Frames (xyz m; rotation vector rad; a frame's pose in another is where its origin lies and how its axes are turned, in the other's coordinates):
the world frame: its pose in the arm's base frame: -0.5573 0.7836 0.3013 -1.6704 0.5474 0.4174
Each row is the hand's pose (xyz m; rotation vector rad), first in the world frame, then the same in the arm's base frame.
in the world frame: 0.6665 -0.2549 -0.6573 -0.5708 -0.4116 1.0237
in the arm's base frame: 0.1148 0.0860 0.2468 -1.6372 1.0086 1.7482
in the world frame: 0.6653 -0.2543 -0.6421 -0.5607 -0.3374 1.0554
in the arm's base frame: 0.1139 0.1011 0.2444 -1.6433 1.1023 1.7085
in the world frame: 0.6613 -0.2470 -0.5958 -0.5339 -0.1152 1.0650
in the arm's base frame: 0.1079 0.1463 0.2329 -1.7047 1.3103 1.5223
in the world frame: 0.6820 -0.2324 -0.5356 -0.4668 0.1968 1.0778
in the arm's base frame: 0.1184 0.2014 0.1994 -1.7344 1.5970 1.2309
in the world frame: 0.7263 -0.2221 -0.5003 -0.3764 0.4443 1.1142
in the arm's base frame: 0.1500 0.2295 0.1604 -1.6793 1.8378 0.9920
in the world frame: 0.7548 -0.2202 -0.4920 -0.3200 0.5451 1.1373
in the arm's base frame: 0.1726 0.2340 0.1416 -1.6252 1.9384 0.8903
